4 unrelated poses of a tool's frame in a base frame.
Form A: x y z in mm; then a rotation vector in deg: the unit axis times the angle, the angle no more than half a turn.
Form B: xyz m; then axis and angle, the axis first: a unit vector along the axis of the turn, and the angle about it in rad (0 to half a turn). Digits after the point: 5 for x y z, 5 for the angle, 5 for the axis.
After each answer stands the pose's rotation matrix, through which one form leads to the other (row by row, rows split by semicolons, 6 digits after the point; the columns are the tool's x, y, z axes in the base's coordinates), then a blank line. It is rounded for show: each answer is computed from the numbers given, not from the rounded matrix.
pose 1, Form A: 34.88 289.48 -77.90 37.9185 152.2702 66.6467
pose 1, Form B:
0.03488 0.28948 -0.07790 0.22241 0.89315 0.39092 2.97556
-0.887993 0.329956 0.320308; 0.459172 0.598211 0.656739; 0.025083 0.730256 -0.682713

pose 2, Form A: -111.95 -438.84 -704.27 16.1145 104.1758 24.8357
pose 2, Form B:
-0.11195 -0.43884 -0.70427 0.14879 0.96191 0.22932 1.89021
-0.284916 -0.029653 0.958094; 0.405791 0.901807 0.148585; -0.868422 0.431120 -0.244906

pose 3, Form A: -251.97 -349.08 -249.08 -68.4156 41.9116 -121.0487
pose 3, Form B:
-0.25197 -0.34908 -0.24908 -0.47110 0.28860 -0.83353 2.53464
-0.417154 0.227781 0.879829; -0.723054 -0.669687 -0.169445; 0.550614 -0.706848 0.444061

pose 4, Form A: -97.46 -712.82 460.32 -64.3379 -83.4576 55.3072
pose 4, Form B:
-0.09746 -0.71282 0.46032 -0.54061 -0.70126 0.46473 2.07712
-0.050973 0.156545 -0.986355; 0.969383 0.245299 -0.011164; 0.240204 -0.956725 -0.164256

